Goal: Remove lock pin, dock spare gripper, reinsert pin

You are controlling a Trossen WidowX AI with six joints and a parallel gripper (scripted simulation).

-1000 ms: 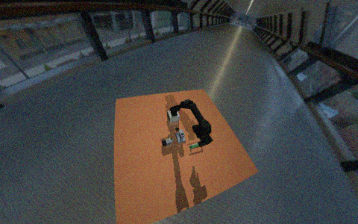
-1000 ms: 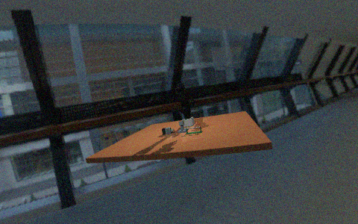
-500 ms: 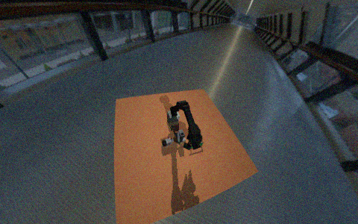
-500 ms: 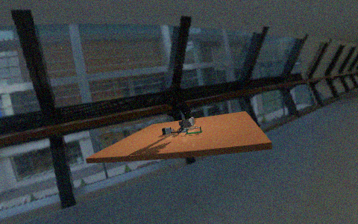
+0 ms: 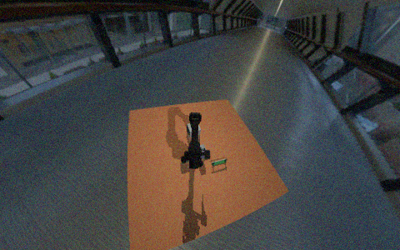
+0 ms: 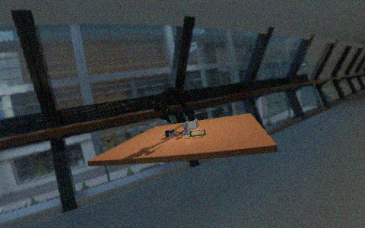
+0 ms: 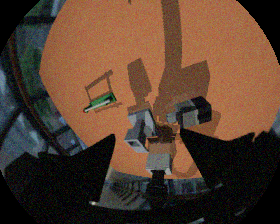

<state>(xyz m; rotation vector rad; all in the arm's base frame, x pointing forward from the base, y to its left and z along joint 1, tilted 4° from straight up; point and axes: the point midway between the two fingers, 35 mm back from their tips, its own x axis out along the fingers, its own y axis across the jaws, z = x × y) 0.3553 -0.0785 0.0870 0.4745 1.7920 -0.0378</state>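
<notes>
The spare gripper lies 11 cm below my gripper tip, 7 cm to the right of it and 6 cm behind it. Also, from my gripper tip: grey mount 9 cm below, 8 cm behind, 7 cm to the left; green pin cradle 20 cm to the left, 12 cm below, 4 cm ahead.
</notes>
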